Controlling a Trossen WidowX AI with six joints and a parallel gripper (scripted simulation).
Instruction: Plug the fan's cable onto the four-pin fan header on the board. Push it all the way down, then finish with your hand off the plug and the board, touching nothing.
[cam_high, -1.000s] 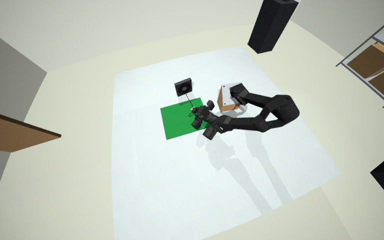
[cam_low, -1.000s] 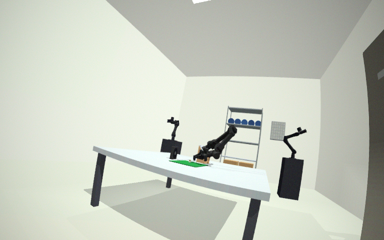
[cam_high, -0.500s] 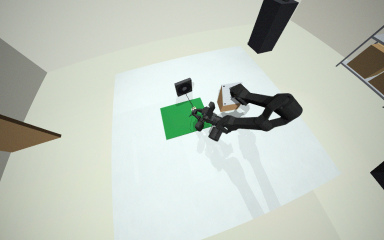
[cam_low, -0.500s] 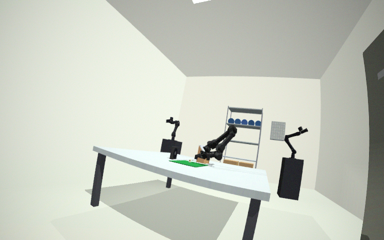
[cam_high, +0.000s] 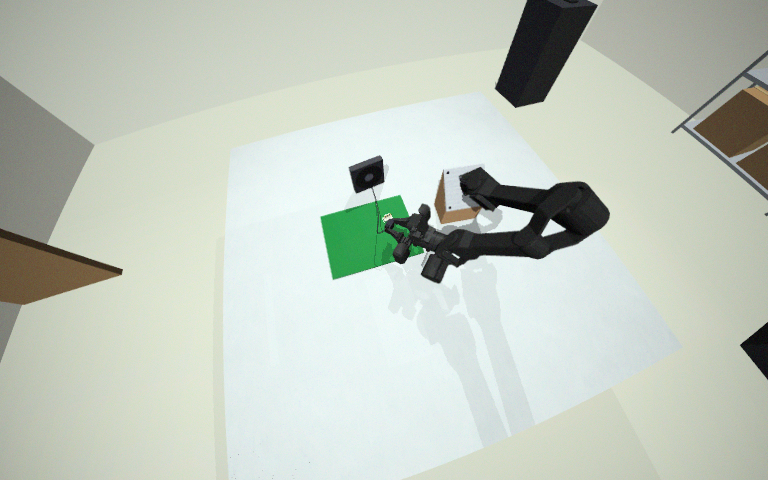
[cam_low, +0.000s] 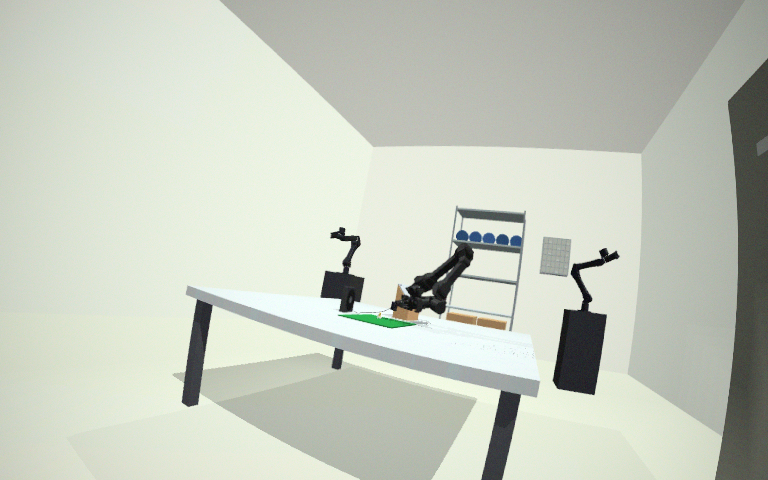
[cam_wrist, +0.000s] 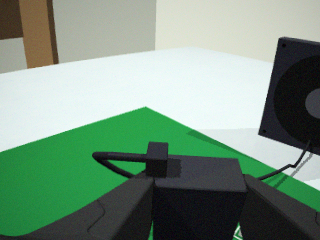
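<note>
Right now my gripper tip is 10 mm above the black plug. Round my gripper tip: green board 90 mm below, 60 mm ahead, 30 mm to the right; black fan 220 mm to the right, 20 mm below, 10 mm behind.
</note>
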